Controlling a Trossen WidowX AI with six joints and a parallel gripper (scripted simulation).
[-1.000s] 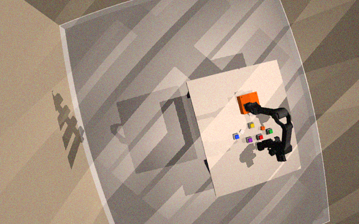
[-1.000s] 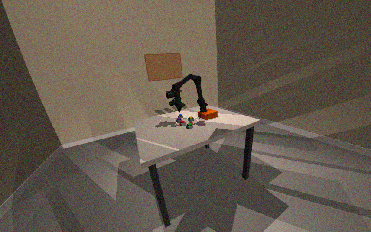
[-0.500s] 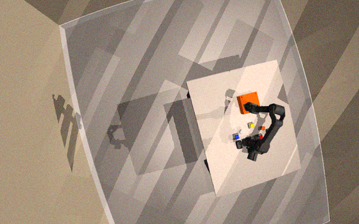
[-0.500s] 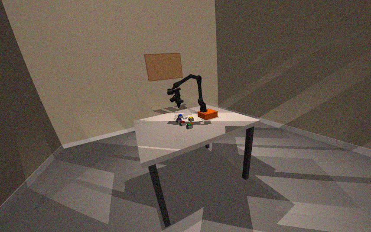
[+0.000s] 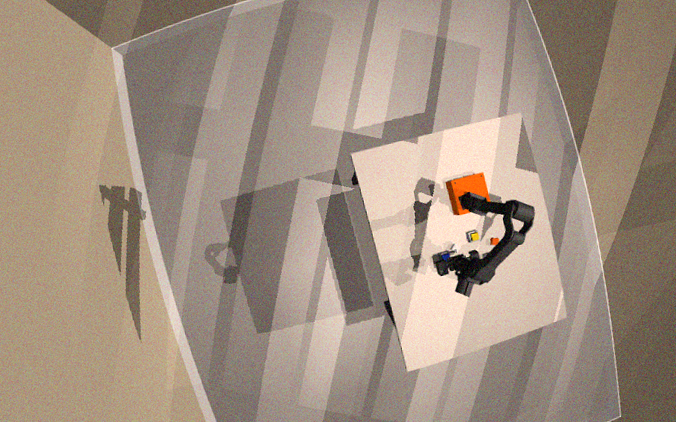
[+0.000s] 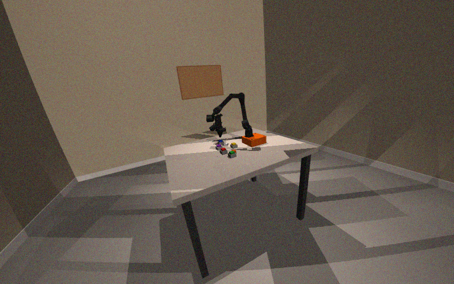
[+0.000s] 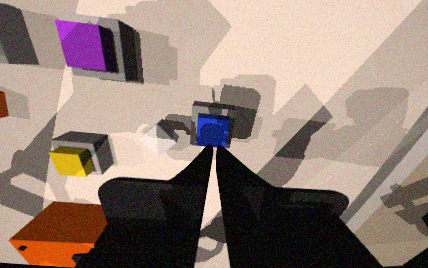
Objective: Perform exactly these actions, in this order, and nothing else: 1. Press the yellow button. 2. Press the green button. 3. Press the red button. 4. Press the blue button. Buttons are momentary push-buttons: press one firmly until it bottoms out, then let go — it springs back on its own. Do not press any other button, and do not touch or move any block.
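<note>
Right now my gripper tip is 40 mm above the blue button. From my gripper tip the other things lie so: pale grey block 20 mm behind, 70 mm to the left, 60 mm below; then purple button 80 mm ahead, 100 mm to the left, 40 mm below; then yellow button 40 mm behind, 170 mm to the left, 40 mm below.
</note>
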